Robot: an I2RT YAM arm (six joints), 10 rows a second.
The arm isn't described. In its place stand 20 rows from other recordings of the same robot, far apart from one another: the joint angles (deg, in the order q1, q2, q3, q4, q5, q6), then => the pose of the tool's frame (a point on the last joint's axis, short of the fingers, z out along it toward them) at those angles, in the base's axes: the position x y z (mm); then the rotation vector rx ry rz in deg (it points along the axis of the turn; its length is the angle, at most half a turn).
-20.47 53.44 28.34 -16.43 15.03 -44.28 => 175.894, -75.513, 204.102, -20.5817, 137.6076, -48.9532
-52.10 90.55 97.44 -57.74 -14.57 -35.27 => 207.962, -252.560, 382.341, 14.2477, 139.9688, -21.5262
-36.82 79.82 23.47 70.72 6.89 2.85 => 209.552, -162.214, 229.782, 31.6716, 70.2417, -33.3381
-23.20 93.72 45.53 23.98 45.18 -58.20 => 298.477, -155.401, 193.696, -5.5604, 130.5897, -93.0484
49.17 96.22 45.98 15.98 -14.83 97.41 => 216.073, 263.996, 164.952, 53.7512, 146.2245, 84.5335
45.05 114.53 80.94 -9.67 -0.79 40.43 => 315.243, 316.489, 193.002, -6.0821, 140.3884, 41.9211
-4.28 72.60 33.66 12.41 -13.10 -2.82 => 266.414, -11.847, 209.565, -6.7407, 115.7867, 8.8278
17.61 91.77 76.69 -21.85 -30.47 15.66 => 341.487, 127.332, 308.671, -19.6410, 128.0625, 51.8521
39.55 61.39 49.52 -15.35 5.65 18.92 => 189.597, 152.025, 303.537, -17.8535, 118.1844, 30.4579
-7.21 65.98 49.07 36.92 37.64 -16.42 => 255.628, -54.252, 375.750, 27.8302, 71.1858, -43.0244
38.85 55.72 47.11 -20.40 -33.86 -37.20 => 153.513, 149.118, 304.065, -87.1844, 77.9840, 36.0199
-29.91 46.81 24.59 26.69 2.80 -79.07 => 170.788, -100.253, 277.414, -38.3333, 90.0177, -87.4705
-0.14 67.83 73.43 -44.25 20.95 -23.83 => 242.078, -13.320, 374.623, -15.3165, 129.1030, -36.3480
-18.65 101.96 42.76 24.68 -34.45 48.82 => 325.606, -88.640, 133.477, 52.3867, 115.0869, 54.4399
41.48 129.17 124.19 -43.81 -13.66 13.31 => 374.699, 342.495, 274.985, -41.4228, 138.3907, 40.3112
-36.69 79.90 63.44 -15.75 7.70 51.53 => 252.247, -193.899, 303.284, 88.0271, 84.3056, 0.5533
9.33 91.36 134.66 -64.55 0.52 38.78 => 262.105, 42.735, 549.395, 29.1952, 109.7014, 31.1830
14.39 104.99 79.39 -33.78 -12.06 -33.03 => 376.478, 104.273, 223.125, -63.2965, 133.5040, 8.8472
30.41 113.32 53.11 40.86 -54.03 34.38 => 319.907, 221.172, 141.673, -37.2813, 115.5535, 92.5184
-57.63 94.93 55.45 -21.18 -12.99 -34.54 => 179.792, -268.689, 172.316, 25.5867, 147.5494, -16.4083
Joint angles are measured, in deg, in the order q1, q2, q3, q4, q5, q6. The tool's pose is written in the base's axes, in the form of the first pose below.
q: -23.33 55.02 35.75 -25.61 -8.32 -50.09
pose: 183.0, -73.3, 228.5, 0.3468, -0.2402, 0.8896, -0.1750
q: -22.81 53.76 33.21 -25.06 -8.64 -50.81
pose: 177.9, -69.0, 218.6, 0.3434, -0.2510, 0.8890, -0.1699
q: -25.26 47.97 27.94 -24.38 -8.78 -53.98
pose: 157.8, -68.5, 205.7, 0.3426, -0.2567, 0.8831, -0.1920
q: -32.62 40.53 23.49 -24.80 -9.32 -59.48
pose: 131.5, -77.3, 197.8, 0.3356, -0.2436, 0.8774, -0.2413
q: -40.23 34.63 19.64 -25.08 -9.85 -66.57
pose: 109.6, -84.8, 187.9, 0.3132, -0.2411, 0.8712, -0.2912
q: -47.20 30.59 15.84 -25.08 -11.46 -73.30
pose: 92.5, -89.5, 173.7, 0.2878, -0.2447, 0.8683, -0.3214
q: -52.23 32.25 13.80 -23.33 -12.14 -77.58
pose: 85.1, -97.6, 161.3, 0.2597, -0.2413, 0.8760, -0.3269
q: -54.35 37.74 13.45 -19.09 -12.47 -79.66
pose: 86.8, -107.9, 154.3, 0.2455, -0.2419, 0.8814, -0.3231
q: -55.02 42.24 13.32 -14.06 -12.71 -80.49
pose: 91.0, -116.4, 150.9, 0.2440, -0.2440, 0.8792, -0.3285
